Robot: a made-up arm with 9 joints. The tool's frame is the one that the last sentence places. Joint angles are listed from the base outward.
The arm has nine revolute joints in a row. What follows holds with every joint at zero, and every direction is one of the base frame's. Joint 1 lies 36.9 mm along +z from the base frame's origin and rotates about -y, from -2.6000 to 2.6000 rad. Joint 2 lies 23.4 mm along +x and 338.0 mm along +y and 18.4 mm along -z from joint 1 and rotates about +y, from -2.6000 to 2.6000 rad. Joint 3 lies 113.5 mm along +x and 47.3 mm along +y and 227.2 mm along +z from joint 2 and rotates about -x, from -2.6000 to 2.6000 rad. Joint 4 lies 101.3 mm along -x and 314.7 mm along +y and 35.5 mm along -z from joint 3 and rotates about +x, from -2.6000 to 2.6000 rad. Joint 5 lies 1.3 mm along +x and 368.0 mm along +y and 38.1 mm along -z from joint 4 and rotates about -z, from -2.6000 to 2.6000 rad. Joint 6 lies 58.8 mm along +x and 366.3 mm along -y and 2.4 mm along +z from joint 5 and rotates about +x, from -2.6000 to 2.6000 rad. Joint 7 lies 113.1 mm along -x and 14.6 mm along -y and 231.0 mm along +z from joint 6 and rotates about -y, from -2.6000 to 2.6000 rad. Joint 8 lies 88.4 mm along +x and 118.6 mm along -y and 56.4 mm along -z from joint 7 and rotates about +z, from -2.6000 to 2.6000 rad. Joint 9 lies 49.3 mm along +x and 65.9 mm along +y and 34.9 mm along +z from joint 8 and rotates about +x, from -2.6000 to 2.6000 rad. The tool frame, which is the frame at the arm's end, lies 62.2 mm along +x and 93.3 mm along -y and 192.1 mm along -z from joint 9; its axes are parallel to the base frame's.
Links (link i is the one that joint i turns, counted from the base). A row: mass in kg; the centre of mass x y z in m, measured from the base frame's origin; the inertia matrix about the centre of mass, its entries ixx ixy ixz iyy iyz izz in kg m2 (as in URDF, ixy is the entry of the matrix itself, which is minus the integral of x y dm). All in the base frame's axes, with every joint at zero. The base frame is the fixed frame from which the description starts. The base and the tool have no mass.
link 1: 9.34; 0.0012 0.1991 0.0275; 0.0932 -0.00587 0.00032 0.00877 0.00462 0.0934
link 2: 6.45; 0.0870 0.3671 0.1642; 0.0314 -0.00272 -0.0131 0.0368 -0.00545 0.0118
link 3: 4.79; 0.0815 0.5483 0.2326; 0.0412 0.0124 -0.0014 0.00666 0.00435 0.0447
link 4: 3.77; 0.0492 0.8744 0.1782; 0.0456 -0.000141 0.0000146 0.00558 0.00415 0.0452
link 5: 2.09; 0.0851 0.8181 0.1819; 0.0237 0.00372 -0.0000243 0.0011 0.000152 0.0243
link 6: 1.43; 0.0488 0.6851 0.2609; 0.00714 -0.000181 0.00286 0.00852 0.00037 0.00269
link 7: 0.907; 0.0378 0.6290 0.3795; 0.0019 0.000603 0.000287 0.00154 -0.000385 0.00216
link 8: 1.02; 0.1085 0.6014 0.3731; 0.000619 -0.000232 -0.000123 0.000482 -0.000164 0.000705
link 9: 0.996; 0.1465 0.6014 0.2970; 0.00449 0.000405 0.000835 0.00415 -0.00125 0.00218
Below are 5 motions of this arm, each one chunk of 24 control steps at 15 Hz.
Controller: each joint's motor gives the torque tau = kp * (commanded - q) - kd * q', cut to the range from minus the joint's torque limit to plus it. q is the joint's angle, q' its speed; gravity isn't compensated. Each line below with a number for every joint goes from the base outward.
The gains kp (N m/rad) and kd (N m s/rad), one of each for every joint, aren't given. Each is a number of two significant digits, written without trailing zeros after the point. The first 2 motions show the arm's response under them.
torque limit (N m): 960 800 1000 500 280 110 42 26 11
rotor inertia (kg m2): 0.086 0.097 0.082 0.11 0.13 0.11 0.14 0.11 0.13
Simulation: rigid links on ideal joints. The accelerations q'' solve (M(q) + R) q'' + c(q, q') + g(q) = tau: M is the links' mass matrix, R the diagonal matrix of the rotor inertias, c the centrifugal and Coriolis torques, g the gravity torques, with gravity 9.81 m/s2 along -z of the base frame. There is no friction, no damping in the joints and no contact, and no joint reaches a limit. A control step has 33 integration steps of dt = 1/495 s. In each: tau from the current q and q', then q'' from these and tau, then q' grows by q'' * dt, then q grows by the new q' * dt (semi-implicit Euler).
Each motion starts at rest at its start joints. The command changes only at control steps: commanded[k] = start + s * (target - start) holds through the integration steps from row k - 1 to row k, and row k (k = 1, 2, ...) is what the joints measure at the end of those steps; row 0 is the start. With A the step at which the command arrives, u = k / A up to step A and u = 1 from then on. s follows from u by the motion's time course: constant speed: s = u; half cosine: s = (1 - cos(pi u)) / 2; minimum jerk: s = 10 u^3 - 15 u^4 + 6 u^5; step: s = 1 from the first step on.
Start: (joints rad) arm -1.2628 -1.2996 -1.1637 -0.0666 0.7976 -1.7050 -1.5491 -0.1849 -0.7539
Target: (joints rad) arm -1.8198 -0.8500 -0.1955 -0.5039 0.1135 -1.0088 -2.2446 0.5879 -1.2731
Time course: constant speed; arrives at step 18
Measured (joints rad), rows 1 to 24:
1: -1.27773 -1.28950 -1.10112 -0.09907 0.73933 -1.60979 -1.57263 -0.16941 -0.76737
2: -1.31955 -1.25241 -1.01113 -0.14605 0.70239 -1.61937 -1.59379 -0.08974 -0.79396
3: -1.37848 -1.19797 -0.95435 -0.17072 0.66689 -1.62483 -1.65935 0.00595 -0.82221
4: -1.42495 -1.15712 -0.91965 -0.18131 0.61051 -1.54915 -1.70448 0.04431 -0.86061
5: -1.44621 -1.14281 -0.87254 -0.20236 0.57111 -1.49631 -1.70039 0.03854 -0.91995
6: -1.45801 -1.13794 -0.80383 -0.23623 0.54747 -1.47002 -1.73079 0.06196 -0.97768
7: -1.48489 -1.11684 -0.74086 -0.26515 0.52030 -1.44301 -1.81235 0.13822 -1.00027
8: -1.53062 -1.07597 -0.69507 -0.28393 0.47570 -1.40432 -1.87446 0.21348 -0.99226
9: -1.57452 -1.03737 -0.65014 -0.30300 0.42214 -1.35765 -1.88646 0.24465 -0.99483
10: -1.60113 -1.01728 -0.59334 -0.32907 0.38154 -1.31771 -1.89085 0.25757 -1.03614
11: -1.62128 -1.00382 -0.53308 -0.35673 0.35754 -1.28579 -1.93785 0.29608 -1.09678
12: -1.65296 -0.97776 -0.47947 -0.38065 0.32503 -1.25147 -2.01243 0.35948 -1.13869
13: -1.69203 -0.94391 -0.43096 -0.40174 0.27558 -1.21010 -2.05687 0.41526 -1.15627
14: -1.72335 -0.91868 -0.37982 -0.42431 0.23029 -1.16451 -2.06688 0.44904 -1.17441
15: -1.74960 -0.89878 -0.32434 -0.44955 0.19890 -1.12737 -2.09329 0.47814 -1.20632
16: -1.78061 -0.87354 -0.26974 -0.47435 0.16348 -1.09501 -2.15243 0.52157 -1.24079
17: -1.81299 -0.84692 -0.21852 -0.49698 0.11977 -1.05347 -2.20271 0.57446 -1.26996
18: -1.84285 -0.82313 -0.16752 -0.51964 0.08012 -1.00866 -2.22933 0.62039 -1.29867
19: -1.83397 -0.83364 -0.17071 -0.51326 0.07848 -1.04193 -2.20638 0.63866 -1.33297
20: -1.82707 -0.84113 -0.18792 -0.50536 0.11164 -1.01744 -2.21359 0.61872 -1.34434
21: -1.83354 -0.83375 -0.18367 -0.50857 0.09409 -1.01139 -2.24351 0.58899 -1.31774
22: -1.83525 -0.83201 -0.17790 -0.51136 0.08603 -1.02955 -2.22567 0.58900 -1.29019
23: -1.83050 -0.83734 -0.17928 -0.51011 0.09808 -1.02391 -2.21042 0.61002 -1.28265
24: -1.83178 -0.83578 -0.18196 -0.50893 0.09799 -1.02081 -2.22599 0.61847 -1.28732
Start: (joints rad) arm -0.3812 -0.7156 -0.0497 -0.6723 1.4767 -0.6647 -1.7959 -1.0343 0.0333
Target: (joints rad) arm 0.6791 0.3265 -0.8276 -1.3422 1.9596 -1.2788 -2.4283 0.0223 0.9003
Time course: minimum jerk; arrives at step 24
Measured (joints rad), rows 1 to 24:
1: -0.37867 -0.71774 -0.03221 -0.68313 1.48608 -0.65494 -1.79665 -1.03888 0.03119
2: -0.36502 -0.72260 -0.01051 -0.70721 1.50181 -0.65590 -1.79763 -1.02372 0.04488
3: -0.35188 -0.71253 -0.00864 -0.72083 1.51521 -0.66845 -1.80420 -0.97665 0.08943
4: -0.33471 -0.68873 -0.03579 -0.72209 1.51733 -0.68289 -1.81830 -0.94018 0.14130
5: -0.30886 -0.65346 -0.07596 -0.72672 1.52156 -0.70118 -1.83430 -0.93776 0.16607
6: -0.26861 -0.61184 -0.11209 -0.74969 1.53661 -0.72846 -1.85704 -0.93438 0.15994
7: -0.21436 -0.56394 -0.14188 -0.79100 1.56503 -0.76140 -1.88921 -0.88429 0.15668
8: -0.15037 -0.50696 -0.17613 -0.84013 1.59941 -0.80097 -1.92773 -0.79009 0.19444
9: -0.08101 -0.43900 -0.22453 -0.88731 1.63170 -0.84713 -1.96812 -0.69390 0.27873
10: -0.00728 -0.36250 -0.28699 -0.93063 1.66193 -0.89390 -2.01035 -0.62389 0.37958
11: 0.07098 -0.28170 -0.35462 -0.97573 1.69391 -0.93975 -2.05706 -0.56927 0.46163
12: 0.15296 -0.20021 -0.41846 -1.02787 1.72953 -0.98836 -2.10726 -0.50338 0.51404
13: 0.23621 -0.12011 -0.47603 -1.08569 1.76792 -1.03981 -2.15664 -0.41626 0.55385
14: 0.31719 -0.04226 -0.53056 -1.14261 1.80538 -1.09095 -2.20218 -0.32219 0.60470
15: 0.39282 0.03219 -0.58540 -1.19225 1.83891 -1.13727 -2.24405 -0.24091 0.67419
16: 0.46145 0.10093 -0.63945 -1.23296 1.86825 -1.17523 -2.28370 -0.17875 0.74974
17: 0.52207 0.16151 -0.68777 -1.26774 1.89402 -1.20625 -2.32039 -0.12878 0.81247
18: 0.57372 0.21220 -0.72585 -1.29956 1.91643 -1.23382 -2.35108 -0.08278 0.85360
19: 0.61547 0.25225 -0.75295 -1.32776 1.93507 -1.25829 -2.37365 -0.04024 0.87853
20: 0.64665 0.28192 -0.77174 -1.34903 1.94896 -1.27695 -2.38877 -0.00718 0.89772
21: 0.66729 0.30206 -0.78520 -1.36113 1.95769 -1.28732 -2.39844 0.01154 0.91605
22: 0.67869 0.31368 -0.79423 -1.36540 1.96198 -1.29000 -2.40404 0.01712 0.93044
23: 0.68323 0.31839 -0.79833 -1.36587 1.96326 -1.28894 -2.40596 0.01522 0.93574
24: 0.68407 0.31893 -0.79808 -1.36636 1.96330 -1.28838 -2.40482 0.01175 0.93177
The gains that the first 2 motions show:
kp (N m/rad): 2600 2600 1900 1200 710 230 86 44 24
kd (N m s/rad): 21 18 27 8.1 10 3.1 2.1 0.96 0.87
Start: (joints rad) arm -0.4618 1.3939 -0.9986 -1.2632 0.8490 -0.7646 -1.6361 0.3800 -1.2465
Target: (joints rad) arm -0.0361 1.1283 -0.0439 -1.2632 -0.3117 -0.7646 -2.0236 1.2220 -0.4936
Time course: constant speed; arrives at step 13
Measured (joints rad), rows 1 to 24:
1: -0.45043 1.39351 -0.92546 -1.27289 0.71100 -0.76216 -1.66976 0.42107 -1.22062
2: -0.42881 1.38305 -0.83926 -1.27206 0.60599 -0.78853 -1.64625 0.52091 -1.19131
3: -0.38081 1.34783 -0.76879 -1.27042 0.53094 -0.77814 -1.66120 0.62479 -1.15483
4: -0.33222 1.31244 -0.69253 -1.27145 0.46074 -0.75859 -1.73462 0.67977 -1.08740
5: -0.30557 1.29778 -0.61164 -1.27457 0.37434 -0.77906 -1.80238 0.71538 -0.98529
6: -0.28217 1.28615 -0.53797 -1.27342 0.26273 -0.78223 -1.81456 0.77943 -0.88506
7: -0.24655 1.26304 -0.46963 -1.26986 0.16803 -0.76297 -1.79980 0.85817 -0.82825
8: -0.20756 1.23659 -0.39339 -1.27127 0.09126 -0.76582 -1.82985 0.92346 -0.80526
9: -0.17451 1.21567 -0.31363 -1.27407 0.00568 -0.77897 -1.89469 0.98258 -0.77309
10: -0.14307 1.19645 -0.23993 -1.27353 -0.09040 -0.77518 -1.93190 1.04844 -0.71298
11: -0.10921 1.17499 -0.16834 -1.27260 -0.18181 -0.76648 -1.94176 1.11523 -0.64016
12: -0.07502 1.15308 -0.09323 -1.27388 -0.26900 -0.76909 -1.96696 1.17784 -0.57075
13: -0.04165 1.13192 -0.01730 -1.27541 -0.35829 -0.77302 -2.01035 1.24174 -0.50683
14: -0.06003 1.14899 -0.01997 -1.26637 -0.34236 -0.79988 -2.01684 1.28022 -0.46347
15: -0.04394 1.13503 -0.04239 -1.26226 -0.33242 -0.75240 -2.00578 1.25561 -0.45861
16: -0.05030 1.14102 -0.04341 -1.26147 -0.33009 -0.75017 -2.00622 1.21123 -0.48441
17: -0.05208 1.14209 -0.02947 -1.26847 -0.34455 -0.77510 -2.00190 1.20496 -0.51889
18: -0.05067 1.14084 -0.03106 -1.26669 -0.33741 -0.77547 -1.99670 1.23278 -0.53994
19: -0.04902 1.13963 -0.03854 -1.26327 -0.33390 -0.76045 -2.00388 1.24767 -0.53727
20: -0.05058 1.14098 -0.03665 -1.26461 -0.33752 -0.76167 -2.00746 1.23664 -0.52011
21: -0.05079 1.14101 -0.03269 -1.26648 -0.33841 -0.77111 -2.00279 1.22427 -0.50446
22: -0.05005 1.14040 -0.03423 -1.26547 -0.33603 -0.76912 -2.00211 1.22594 -0.49851
23: -0.05006 1.14049 -0.03627 -1.26453 -0.33633 -0.76371 -2.00522 1.23308 -0.50177
24: -0.05044 1.14080 -0.03516 -1.26522 -0.33746 -0.76561 -2.00475 1.23500 -0.50954

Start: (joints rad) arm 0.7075 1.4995 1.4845 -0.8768 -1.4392 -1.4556 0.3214 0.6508 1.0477
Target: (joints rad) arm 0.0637 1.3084 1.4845 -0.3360 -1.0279 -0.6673 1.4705 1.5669 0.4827
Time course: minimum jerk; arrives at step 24
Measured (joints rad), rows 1 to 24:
1: 0.70406 1.49977 1.48133 -0.86634 -1.45140 -1.43865 0.30988 0.64440 1.03887
2: 0.69795 1.50210 1.47234 -0.85658 -1.44723 -1.42038 0.30875 0.63140 1.01526
3: 0.69236 1.49854 1.46993 -0.85034 -1.44028 -1.41238 0.32900 0.63742 0.99068
4: 0.68034 1.49448 1.47680 -0.84608 -1.43267 -1.40052 0.35169 0.66605 0.97511
5: 0.66078 1.48989 1.48156 -0.83359 -1.42202 -1.38467 0.38183 0.70213 0.96994
6: 0.63491 1.48321 1.47909 -0.80994 -1.40523 -1.34889 0.42903 0.73834 0.96497
7: 0.60263 1.47480 1.47365 -0.77930 -1.38440 -1.29857 0.48926 0.78150 0.94700
8: 0.56476 1.46456 1.47146 -0.74734 -1.36036 -1.24848 0.55848 0.83813 0.91148
9: 0.52286 1.45200 1.47401 -0.71515 -1.33354 -1.19930 0.63518 0.90565 0.86533
10: 0.47729 1.43803 1.47711 -0.67958 -1.30451 -1.14504 0.71713 0.97689 0.81875
11: 0.42843 1.42380 1.47688 -0.63883 -1.27369 -1.08350 0.80430 1.04856 0.77675
12: 0.37816 1.40917 1.47437 -0.59546 -1.24161 -1.01816 0.89658 1.12192 0.73774
13: 0.32865 1.39379 1.47333 -0.55357 -1.20930 -0.95482 0.98906 1.19773 0.69843
14: 0.28098 1.37839 1.47510 -0.51485 -1.17841 -0.89661 1.07559 1.27302 0.65859
15: 0.23575 1.36406 1.47750 -0.47843 -1.14995 -0.84318 1.15493 1.34251 0.62072
16: 0.19428 1.35101 1.47827 -0.44386 -1.12399 -0.79352 1.22868 1.40280 0.58669
17: 0.15812 1.33906 1.47790 -0.41266 -1.10086 -0.74833 1.29550 1.45465 0.55666
18: 0.12803 1.32850 1.47823 -0.38687 -1.08154 -0.71037 1.35116 1.49993 0.53082
19: 0.10403 1.31995 1.47976 -0.36715 -1.06674 -0.68198 1.39340 1.53750 0.51052
20: 0.08614 1.31359 1.48145 -0.35282 -1.05628 -0.66273 1.42350 1.56413 0.49677
21: 0.07440 1.30909 1.48239 -0.34305 -1.04949 -0.65027 1.44360 1.57917 0.48895
22: 0.06817 1.30614 1.48278 -0.33748 -1.04583 -0.64302 1.45470 1.58602 0.48535
23: 0.06597 1.30465 1.48331 -0.33555 -1.04471 -0.64056 1.45790 1.58859 0.48464
24: 0.06576 1.30428 1.48414 -0.33584 -1.04495 -0.64141 1.45631 1.58866 0.48606

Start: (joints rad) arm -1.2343 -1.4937 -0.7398 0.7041 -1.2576 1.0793 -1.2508 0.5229 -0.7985
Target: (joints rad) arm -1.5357 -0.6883 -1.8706 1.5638 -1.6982 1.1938 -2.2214 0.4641 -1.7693
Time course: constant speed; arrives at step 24
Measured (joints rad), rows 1 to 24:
1: -1.23686 -1.46937 -0.76929 0.73952 -1.24315 1.10393 -1.30302 0.51063 -0.80486
2: -1.26232 -1.42210 -0.83192 0.78937 -1.25271 1.09279 -1.39592 0.50443 -0.81824
3: -1.29539 -1.36702 -0.88786 0.82980 -1.29448 1.08245 -1.43667 0.51989 -0.84872
4: -1.31927 -1.32185 -0.93056 0.86346 -1.31422 1.09368 -1.44001 0.53370 -0.90731
5: -1.32905 -1.29154 -0.97299 0.89859 -1.31475 1.09719 -1.48366 0.52859 -0.97580
6: -1.33136 -1.26882 -1.02184 0.93570 -1.33173 1.10093 -1.55411 0.51454 -1.02483
7: -1.33573 -1.24372 -1.07448 0.97382 -1.36472 1.10784 -1.58869 0.50621 -1.05322
8: -1.34780 -1.21052 -1.12666 1.01259 -1.39391 1.11117 -1.59608 0.50711 -1.08404
9: -1.36775 -1.16918 -1.17592 1.05061 -1.41308 1.11230 -1.62537 0.51203 -1.13034
10: -1.39154 -1.12394 -1.22259 1.08745 -1.42738 1.11324 -1.68315 0.51482 -1.18311
11: -1.41308 -1.08116 -1.26967 1.12480 -1.44253 1.11426 -1.74192 0.51386 -1.22746
12: -1.42786 -1.04548 -1.31905 1.16297 -1.46254 1.11626 -1.78536 0.51167 -1.26035
13: -1.43592 -1.01674 -1.36930 1.20030 -1.48716 1.12130 -1.81640 0.50980 -1.29173
14: -1.44173 -0.99025 -1.41827 1.23594 -1.51179 1.12934 -1.84405 0.50672 -1.33266
15: -1.45099 -0.96006 -1.46561 1.27078 -1.53318 1.13751 -1.87610 0.50123 -1.38464
16: -1.46663 -0.92318 -1.51276 1.30636 -1.55245 1.14281 -1.91629 0.49568 -1.43948
17: -1.48675 -0.88170 -1.56127 1.34381 -1.57207 1.14420 -1.96292 0.49401 -1.48737
18: -1.50609 -0.84116 -1.61121 1.38263 -1.59295 1.14366 -2.01075 0.49707 -1.52496
19: -1.52009 -0.80627 -1.66092 1.42046 -1.61462 1.14542 -2.05442 0.50083 -1.55695
20: -1.52841 -0.77724 -1.70845 1.45516 -1.63567 1.15270 -2.09142 0.49948 -1.59139
21: -1.53511 -0.74975 -1.75370 1.48745 -1.65469 1.16398 -2.12452 0.49103 -1.63300
22: -1.54507 -0.71875 -1.79872 1.52028 -1.67215 1.17385 -2.16044 0.48002 -1.67977
23: -1.55993 -0.68266 -1.84570 1.55584 -1.69067 1.17852 -2.20363 0.47376 -1.72543
24: -1.57680 -0.64460 -1.89495 1.59376 -1.71200 1.17918 -2.25161 0.47540 -1.76552

